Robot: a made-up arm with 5 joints. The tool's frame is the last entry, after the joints. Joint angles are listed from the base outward. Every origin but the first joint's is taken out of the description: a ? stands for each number. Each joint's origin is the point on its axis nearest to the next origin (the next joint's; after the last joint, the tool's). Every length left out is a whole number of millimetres.
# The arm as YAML. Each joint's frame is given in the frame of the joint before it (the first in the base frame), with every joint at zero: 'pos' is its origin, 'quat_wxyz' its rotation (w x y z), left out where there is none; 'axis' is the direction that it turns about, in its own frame. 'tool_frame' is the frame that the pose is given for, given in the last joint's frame.
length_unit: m
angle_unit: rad
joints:
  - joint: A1
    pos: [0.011, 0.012, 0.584]
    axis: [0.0, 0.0, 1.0]
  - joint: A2
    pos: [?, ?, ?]
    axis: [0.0, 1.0, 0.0]
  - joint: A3
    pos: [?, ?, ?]
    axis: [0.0, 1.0, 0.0]
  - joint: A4
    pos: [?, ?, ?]
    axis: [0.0, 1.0, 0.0]
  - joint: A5
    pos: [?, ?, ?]
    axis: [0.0, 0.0, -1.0]
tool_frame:
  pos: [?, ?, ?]
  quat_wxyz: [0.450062, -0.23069, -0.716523, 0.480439]
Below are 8 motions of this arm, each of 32 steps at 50 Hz.
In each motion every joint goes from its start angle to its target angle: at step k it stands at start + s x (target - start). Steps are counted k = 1, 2, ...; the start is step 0. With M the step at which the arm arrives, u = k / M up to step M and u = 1 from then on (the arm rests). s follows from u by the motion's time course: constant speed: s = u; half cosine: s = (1 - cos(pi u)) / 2; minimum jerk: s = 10 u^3 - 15 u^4 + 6 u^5.
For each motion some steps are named. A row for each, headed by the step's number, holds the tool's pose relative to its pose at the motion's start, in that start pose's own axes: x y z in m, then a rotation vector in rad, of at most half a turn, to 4 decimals.
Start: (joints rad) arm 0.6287 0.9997 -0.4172 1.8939 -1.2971
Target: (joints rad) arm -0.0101 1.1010 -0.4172 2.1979 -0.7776
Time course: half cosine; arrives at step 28
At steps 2, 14, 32:
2: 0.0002 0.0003 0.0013 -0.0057 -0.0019 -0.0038
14: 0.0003 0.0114 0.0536 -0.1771 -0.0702 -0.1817
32: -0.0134 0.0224 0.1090 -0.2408 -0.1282 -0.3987

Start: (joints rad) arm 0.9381 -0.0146 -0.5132 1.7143 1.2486
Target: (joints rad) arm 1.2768 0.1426 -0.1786 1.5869 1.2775
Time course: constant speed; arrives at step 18
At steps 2, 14, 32:
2: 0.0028 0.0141 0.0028 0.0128 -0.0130 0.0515
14: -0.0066 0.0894 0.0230 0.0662 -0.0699 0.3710
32: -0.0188 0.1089 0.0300 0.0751 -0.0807 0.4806

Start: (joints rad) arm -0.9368 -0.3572 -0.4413 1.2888 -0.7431
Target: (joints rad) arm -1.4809 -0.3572 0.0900 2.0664 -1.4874
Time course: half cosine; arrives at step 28
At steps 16, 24, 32:
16: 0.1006 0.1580 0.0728 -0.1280 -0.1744 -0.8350
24: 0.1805 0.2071 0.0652 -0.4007 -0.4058 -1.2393
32: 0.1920 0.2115 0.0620 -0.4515 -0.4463 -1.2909

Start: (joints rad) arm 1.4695 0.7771 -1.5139 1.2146 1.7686
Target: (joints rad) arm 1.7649 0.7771 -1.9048 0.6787 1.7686
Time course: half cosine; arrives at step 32
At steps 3, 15, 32:
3: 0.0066 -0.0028 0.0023 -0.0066 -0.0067 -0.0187
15: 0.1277 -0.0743 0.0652 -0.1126 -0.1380 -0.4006
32: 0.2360 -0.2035 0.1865 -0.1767 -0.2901 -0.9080

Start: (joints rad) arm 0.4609 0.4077 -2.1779 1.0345 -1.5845
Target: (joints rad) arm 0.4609 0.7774 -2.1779 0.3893 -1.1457
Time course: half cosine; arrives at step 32
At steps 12, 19, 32:
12: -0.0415 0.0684 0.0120 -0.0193 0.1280 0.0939
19: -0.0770 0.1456 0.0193 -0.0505 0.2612 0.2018
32: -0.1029 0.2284 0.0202 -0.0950 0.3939 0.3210

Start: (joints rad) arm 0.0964 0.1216 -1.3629 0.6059 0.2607
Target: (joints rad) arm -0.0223 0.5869 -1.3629 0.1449 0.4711
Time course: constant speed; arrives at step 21
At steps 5, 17, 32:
5: -0.0456 0.0523 0.0119 -0.0257 0.0653 0.0257
17: -0.1506 0.1707 0.0734 -0.0903 0.2206 0.0882
32: -0.1827 0.2071 0.1036 -0.1128 0.2719 0.1093

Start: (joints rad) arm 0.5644 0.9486 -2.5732 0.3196 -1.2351
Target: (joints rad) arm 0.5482 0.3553 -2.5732 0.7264 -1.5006
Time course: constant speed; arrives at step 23
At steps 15, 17, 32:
15: -0.0970 -0.3034 0.0181 0.1159 -0.1494 0.0913
17: -0.1015 -0.3459 0.0183 0.1328 -0.1686 0.1030
32: -0.1028 -0.4736 0.0155 0.1852 -0.2252 0.1372

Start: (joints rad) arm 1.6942 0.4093 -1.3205 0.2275 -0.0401
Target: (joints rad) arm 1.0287 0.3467 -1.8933 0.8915 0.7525
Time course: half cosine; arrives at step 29
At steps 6, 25, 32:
6: -0.0376 -0.0357 0.0100 -0.0334 0.1252 0.0535
25: -0.2118 -0.4138 0.1747 -0.4149 1.1066 0.5683
32: -0.2123 -0.4361 0.1860 -0.4412 1.1558 0.5995

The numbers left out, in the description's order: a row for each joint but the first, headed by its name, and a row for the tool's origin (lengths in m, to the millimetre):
A2: -0.006 -0.062 0.0
A3: 0.097 0.0 0.459
A4: 0.068 0.0 -0.308
A5: 0.084 0.0 -0.147
tool: 0.0 0.022 0.0

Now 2 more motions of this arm.
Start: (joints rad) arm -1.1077 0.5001 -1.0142 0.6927 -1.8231
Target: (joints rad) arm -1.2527 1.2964 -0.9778 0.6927 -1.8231
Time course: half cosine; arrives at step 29
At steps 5, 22, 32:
5: -0.0106 0.0296 0.0091 -0.0452 -0.0040 -0.0400
22: -0.0556 0.3802 0.0081 -0.5630 -0.0755 -0.4568
32: -0.0508 0.4383 -0.0119 -0.6554 -0.0937 -0.5242

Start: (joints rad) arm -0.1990 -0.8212 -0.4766 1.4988 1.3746
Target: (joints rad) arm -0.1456 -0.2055 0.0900 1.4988 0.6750
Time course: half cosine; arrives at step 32
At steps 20, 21, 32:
20: -0.0881 0.1250 0.0572 0.8283 -0.2168 0.4325
21: -0.0954 0.1266 0.0632 0.8868 -0.2219 0.4515
32: -0.1369 0.1192 0.0997 1.2426 -0.2237 0.5408

